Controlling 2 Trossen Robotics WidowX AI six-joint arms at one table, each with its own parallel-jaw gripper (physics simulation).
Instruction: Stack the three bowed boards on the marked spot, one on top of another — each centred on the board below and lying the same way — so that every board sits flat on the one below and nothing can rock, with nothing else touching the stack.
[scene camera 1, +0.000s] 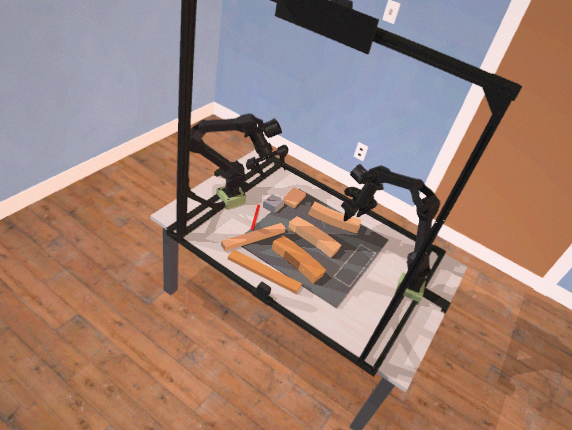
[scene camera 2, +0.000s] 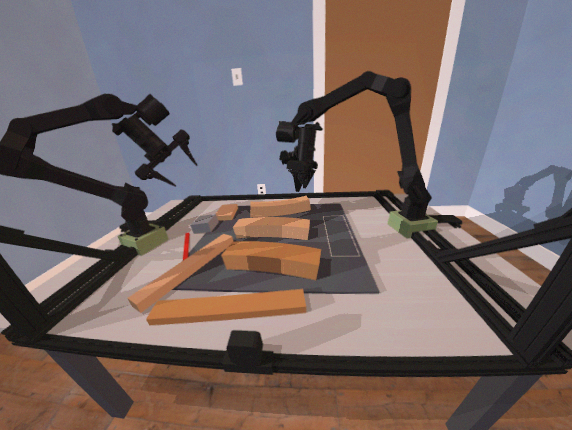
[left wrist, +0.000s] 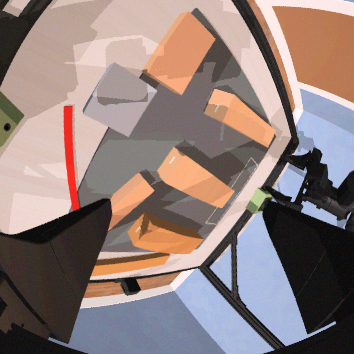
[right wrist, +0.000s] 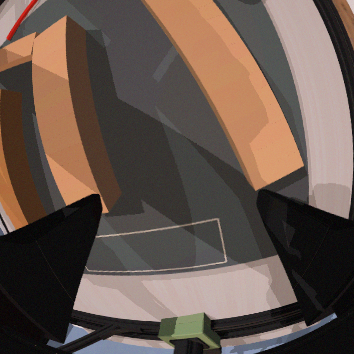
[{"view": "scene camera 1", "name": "right gripper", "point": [350, 218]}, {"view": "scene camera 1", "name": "white outlined rectangle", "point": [358, 250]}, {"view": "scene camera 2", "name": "left gripper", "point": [186, 175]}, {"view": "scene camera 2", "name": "right gripper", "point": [301, 189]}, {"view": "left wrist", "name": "left gripper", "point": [189, 208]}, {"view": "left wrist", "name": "right gripper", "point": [272, 170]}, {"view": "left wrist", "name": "red stick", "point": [67, 110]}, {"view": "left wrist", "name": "white outlined rectangle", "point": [170, 119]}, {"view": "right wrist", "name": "right gripper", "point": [180, 199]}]
